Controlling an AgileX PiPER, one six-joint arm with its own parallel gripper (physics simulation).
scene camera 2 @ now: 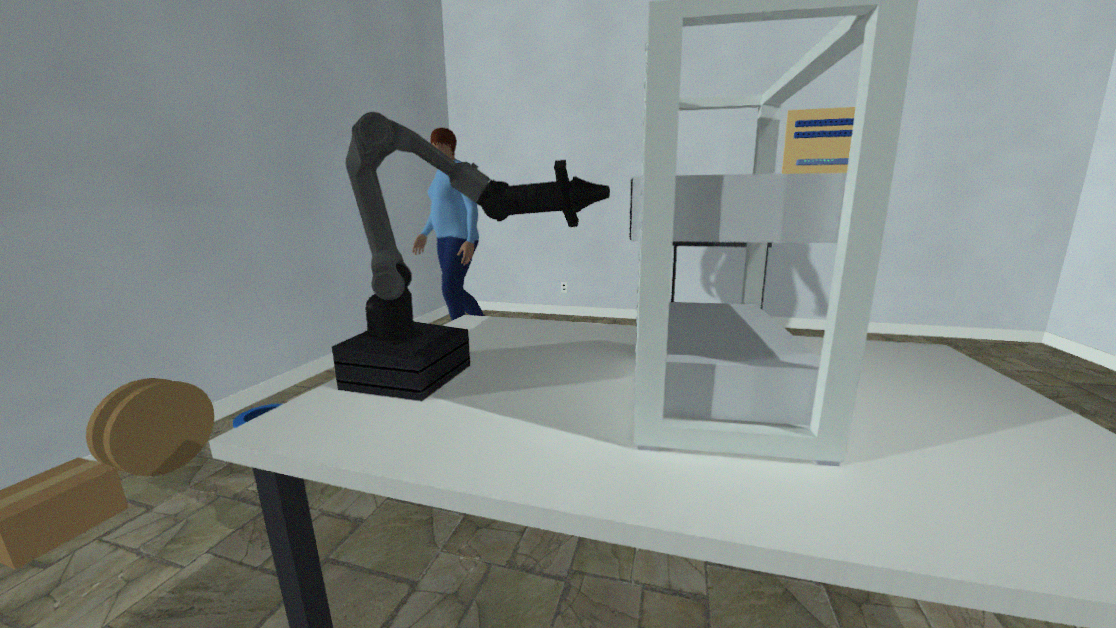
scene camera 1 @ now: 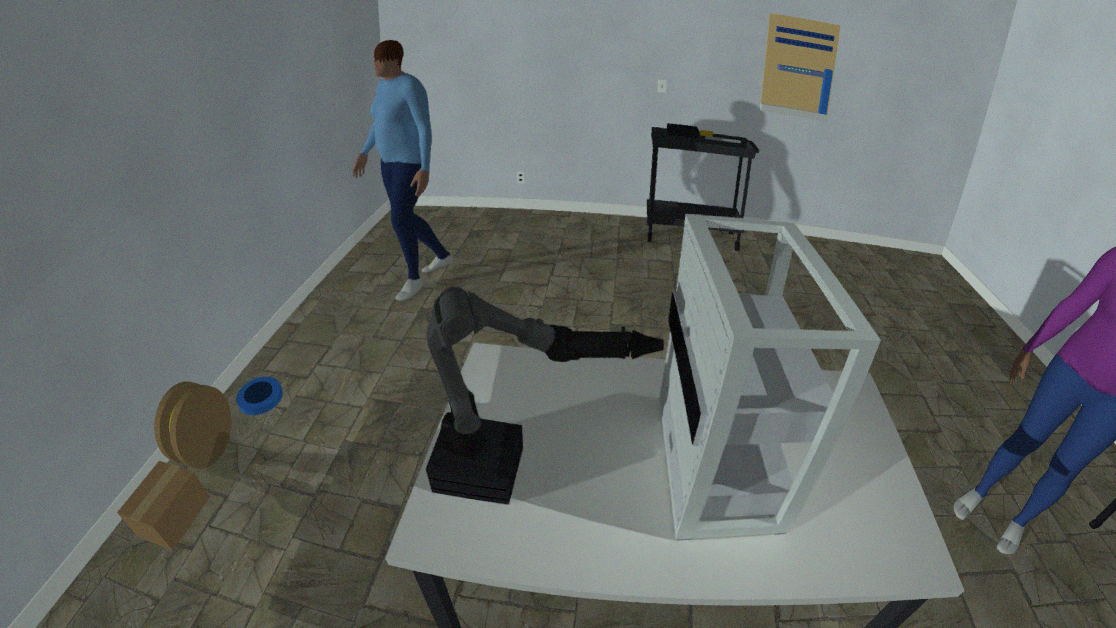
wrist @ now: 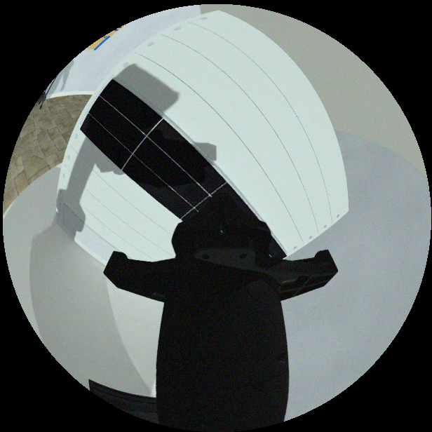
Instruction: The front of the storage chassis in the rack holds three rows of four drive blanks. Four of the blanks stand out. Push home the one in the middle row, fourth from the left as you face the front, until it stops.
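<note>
Scene camera 2 shows the gripper [scene camera 2: 609,191] together with a rack [scene camera 2: 708,360]. In scene camera 1 the gripper [scene camera 1: 663,345] appears along with the rack [scene camera 1: 740,377], and the wrist view takes in both the rack [wrist: 213,105] and the gripper [wrist: 220,201].
</note>
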